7 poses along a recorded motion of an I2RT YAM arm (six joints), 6.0 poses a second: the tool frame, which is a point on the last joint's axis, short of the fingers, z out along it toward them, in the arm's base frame.
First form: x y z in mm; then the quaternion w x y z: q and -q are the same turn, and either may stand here.
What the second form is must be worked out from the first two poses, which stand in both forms.
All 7 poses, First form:
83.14, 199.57, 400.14, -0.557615, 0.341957, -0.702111, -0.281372
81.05, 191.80, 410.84, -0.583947, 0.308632, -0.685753, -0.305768
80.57, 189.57, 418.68, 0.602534, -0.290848, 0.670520, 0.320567
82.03, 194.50, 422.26, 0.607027, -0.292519, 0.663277, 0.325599
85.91, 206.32, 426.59, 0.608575, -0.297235, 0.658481, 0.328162
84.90, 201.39, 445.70, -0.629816, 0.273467, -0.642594, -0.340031
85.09, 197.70, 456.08, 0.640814, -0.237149, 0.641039, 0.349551
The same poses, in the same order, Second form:
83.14, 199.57, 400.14, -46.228, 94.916, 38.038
81.05, 191.80, 410.84, -41.266, 91.690, 40.884
80.57, 189.57, 418.68, -38.592, 88.969, 42.535
82.03, 194.50, 422.26, -38.742, 87.847, 43.123
85.91, 206.32, 426.59, -39.342, 87.156, 43.435
84.90, 201.39, 445.70, -35.885, 84.323, 44.620
85.09, 197.70, 456.08, -30.982, 83.748, 45.667

